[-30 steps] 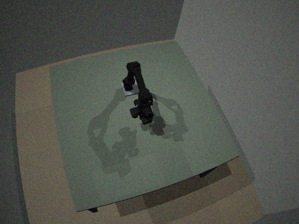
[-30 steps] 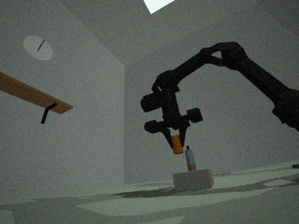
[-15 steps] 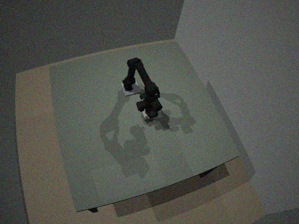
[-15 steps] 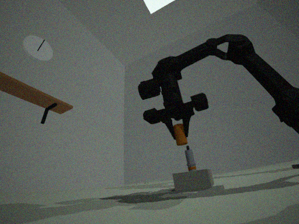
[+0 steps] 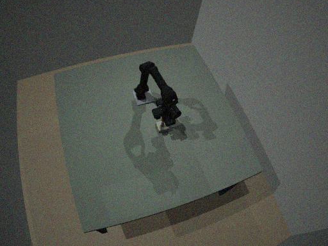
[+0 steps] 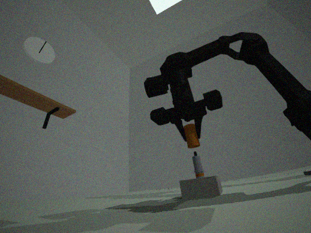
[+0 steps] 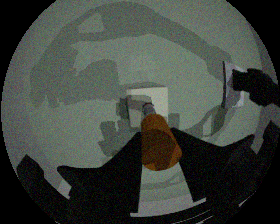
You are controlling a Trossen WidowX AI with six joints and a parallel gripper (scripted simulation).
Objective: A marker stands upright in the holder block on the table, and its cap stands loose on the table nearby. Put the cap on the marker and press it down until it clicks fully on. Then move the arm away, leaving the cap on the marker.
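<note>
Right now my gripper tip is 10 cm above the grey holder block. From my gripper tip the other things lie so: orange cap (1 cm above).
</note>
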